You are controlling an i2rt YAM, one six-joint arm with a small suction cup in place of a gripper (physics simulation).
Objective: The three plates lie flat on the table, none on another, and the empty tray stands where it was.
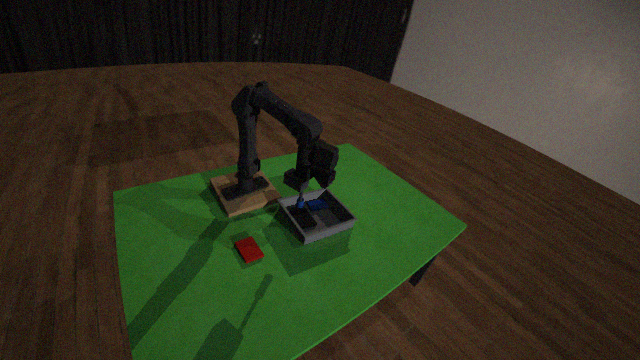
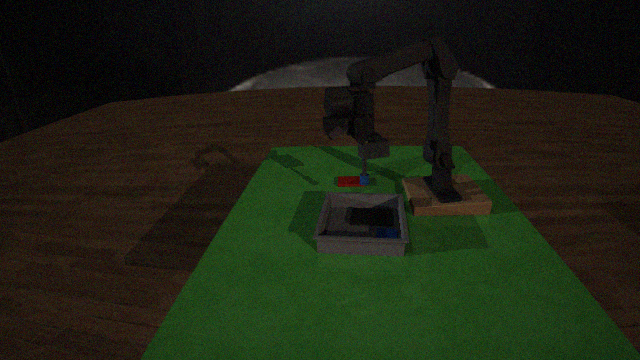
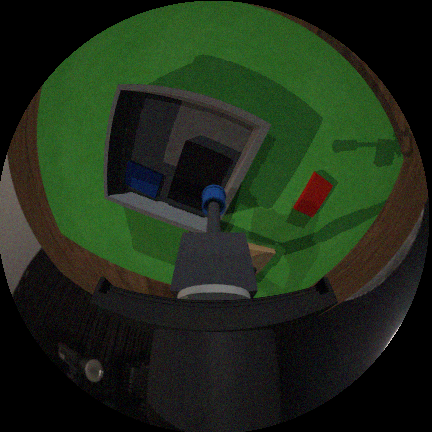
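Where they show: hand, tool point: [image 1: 299, 205] [image 2: 364, 183] [image 3: 213, 195]; arm's base, link origin: [image 1: 245, 188] [image 2: 441, 189].
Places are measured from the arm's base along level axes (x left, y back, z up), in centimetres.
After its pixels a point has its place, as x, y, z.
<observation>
A red plate [image 1: 249, 249] @(-14.1, -28.6, -1.9) [image 2: 347, 181] @(-12.9, -29.5, -1.9) [image 3: 313, 194] @(-13.3, -28.5, -1.9) lies flat on the green table [image 1: 400, 215] @(52.2, -47.1, -2.9) [image 2: 350, 305] @(44.8, -32.8, -2.9) [image 3: 75, 115] @(46.3, -37.0, -2.9), outside the tray. The grey tray [image 1: 330, 234] @(15.2, -38.0, -2.1) [image 2: 360, 246] @(28.1, -29.3, -0.4) [image 3: 165, 214] @(15.8, -17.1, 1.2) holds a black plate [image 1: 303, 219] @(11.2, -26.4, -1.7) [image 2: 372, 216] @(12.1, -24.2, -1.7) [image 3: 200, 167] @(11.0, -26.6, -1.7) and a smaller blue plate [image 1: 318, 205] @(22.3, -22.8, -1.7) [image 2: 387, 233] @(21.1, -21.5, -1.7) [image 3: 144, 178] @(21.7, -22.4, -1.7), side by side at its bottom. The tray's dark interior makes exact edges hard to see. My gripper [image 1: 300, 203] [image 2: 364, 180] [image 3: 214, 196], a blue suction cup, is open and holds nothing. It hangs above the tray, by the black plate's end nearest the arm base.
The wooden base board [image 1: 250, 204] @(-2.8, -9.3, -0.8) [image 2: 452, 207] @(11.8, -0.4, -0.2) [image 3: 261, 254] @(-8.9, -8.8, -1.1) under the arm stands close beside the tray. The tray's raised walls surround the black and blue plates. Dark shadows of the arm and tray fall across the table.
</observation>
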